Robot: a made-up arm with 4 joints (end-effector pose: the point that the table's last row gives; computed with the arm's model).
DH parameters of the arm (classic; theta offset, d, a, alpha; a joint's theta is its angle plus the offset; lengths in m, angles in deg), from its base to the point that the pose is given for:
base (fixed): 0 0.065 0 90
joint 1: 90 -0.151 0.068 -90
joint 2: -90 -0.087 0.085 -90
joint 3: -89.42 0 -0.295 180
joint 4: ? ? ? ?
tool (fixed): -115.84 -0.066 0 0
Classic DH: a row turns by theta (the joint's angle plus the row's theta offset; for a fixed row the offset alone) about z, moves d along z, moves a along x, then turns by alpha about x.
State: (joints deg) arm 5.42 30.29 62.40 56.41
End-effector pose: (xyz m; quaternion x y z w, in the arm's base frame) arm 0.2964 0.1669 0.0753 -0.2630 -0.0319 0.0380 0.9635
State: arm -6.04 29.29 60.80 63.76
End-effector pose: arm 0.2809 0.1562 0.0246 -0.2537 0.0444 -0.0116 0.9662
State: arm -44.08 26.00 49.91 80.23
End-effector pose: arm 0.1951 0.1228 -0.1124 -0.2969 0.2984 -0.1547 0.8938
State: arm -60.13 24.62 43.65 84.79
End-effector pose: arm 0.1428 0.1086 -0.1538 -0.3447 0.3934 -0.1971 0.8292
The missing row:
joint 4: 64.74 0 -0.1422 180
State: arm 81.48 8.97 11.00 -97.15
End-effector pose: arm 0.0793 0.2128 0.5368 -0.5616 -0.3338 0.5817 0.4845
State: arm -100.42 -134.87 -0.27 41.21
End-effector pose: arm -0.1031 0.3532 -0.2655 -0.4483 -0.4850 0.7506 0.0216
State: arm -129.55 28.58 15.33 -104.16
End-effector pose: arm -0.3214 0.2185 -0.2552 0.7042 0.5326 0.4692 0.0152
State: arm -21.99 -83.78 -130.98 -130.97
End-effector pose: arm -0.1793 0.1692 -0.2662 0.6554 0.1420 -0.1274 0.7308
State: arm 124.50 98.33 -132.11 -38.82
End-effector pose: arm -0.2219 0.1379 -0.3786 -0.1789 0.6534 0.6811 0.2778
